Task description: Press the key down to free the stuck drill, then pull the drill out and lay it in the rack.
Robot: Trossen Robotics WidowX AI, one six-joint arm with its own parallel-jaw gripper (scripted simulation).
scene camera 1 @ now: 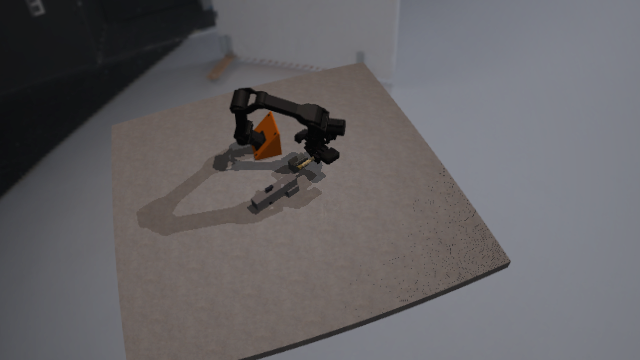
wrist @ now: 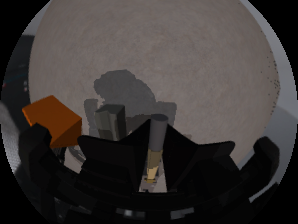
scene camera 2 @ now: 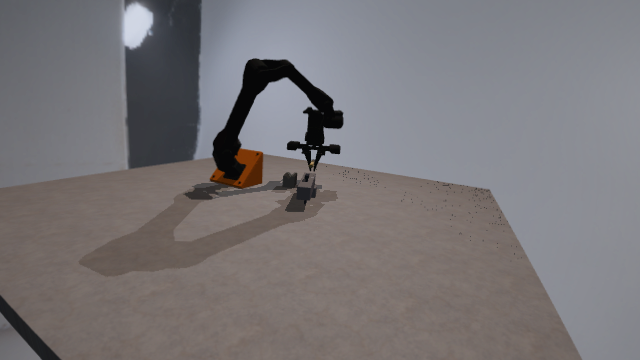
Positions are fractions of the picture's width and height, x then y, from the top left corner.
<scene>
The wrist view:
my gripper: 0.52, 0.55
drill: 0.53, 0.55, held by my gripper
</scene>
